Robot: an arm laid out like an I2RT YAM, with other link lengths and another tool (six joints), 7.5 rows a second.
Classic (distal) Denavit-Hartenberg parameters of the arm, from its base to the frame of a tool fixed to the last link. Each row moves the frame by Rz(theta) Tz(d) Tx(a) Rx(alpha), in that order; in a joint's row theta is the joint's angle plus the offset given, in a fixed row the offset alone. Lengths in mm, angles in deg.
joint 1: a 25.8; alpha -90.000; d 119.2; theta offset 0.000
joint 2: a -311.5; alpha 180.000; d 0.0; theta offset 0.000
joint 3: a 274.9; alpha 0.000; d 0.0; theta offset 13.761
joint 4: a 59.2; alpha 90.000; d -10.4; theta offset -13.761
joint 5: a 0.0; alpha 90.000; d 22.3; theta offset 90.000
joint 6: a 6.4; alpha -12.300; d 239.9; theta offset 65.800
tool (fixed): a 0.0; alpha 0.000; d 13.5; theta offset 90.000
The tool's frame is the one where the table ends.
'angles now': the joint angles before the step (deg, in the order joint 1, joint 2, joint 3, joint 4, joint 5, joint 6). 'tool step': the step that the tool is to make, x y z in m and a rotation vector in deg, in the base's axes. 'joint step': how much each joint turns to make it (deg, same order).
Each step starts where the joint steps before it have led.
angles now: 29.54, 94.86, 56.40, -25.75, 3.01, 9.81
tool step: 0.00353, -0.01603, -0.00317, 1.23, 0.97, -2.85
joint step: -3.16, -0.35, -0.94, 0.29, -1.53, 0.38
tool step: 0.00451, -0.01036, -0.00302, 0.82, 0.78, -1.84
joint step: -2.33, 0.40, -0.09, 0.13, -1.18, 0.02
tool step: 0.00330, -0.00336, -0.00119, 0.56, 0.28, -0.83
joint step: -1.02, 0.39, 0.17, 0.19, -0.65, 0.09
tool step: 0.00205, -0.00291, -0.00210, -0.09, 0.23, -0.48
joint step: -0.50, 0.48, 0.16, 0.08, -0.01, -0.01
